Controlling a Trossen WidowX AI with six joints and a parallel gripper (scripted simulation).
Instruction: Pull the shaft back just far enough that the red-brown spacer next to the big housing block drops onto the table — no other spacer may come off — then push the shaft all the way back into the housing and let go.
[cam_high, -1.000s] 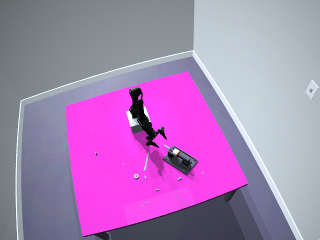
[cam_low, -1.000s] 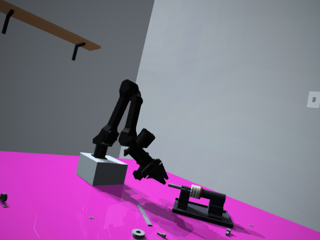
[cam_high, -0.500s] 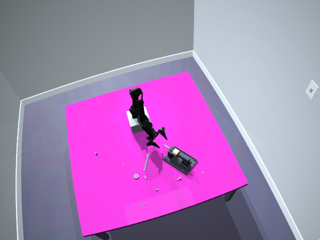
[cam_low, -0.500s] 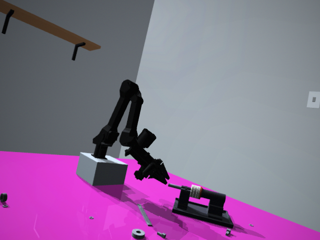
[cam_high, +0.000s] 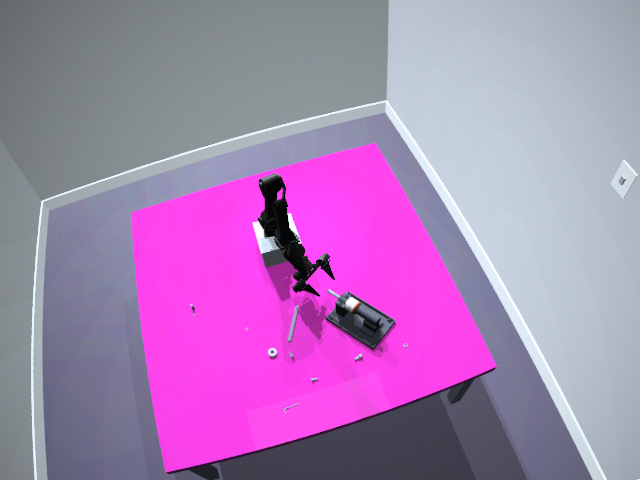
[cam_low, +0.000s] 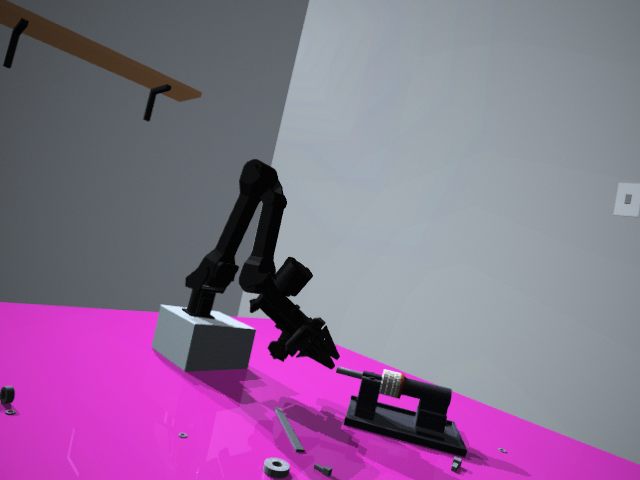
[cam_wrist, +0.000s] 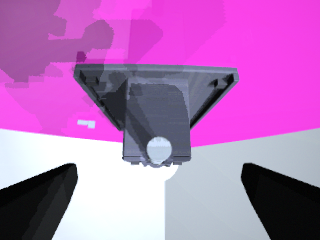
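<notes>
My gripper tip is now 6 cm short of the grey shaft, 6 cm to the right of it and 1 cm above it. Round my gripper tip: grey flat bar 8 cm ahead, 15 cm to the right, 9 cm below; white spacer 8 cm ahead, 8 cm to the left, 1 cm below; red-brown spacer 10 cm ahead, 10 cm to the left, 1 cm below.
</notes>
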